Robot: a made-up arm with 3 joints.
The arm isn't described. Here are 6 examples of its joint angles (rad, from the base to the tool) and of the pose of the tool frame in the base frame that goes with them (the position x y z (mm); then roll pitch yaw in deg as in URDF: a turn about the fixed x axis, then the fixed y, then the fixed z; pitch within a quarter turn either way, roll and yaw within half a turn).
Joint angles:
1: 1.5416 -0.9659 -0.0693
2: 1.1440 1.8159 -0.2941
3: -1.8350 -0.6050 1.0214
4: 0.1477 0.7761 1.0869
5: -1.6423 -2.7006 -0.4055
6: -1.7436 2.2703 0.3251
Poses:
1: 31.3 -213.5 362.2 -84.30 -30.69 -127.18
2: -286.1 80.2 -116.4 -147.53 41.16 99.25
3: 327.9 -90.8 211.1 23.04 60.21 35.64
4: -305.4 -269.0 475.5 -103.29 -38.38 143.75
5: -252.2 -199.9 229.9 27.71 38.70 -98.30
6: -236.6 161.6 581.9 -13.26 -0.97 178.37
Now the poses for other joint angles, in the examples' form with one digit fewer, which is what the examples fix.
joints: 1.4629 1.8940 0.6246
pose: -176 65 -231 157.4 15.9 114.3
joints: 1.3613 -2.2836 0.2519
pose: 261 140 177 145.1 -61.7 25.0
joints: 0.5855 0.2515 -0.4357
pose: -284 -161 422 -55.2 -16.9 -167.9
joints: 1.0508 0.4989 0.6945
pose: -281 -332 192 -128.0 -14.6 176.8
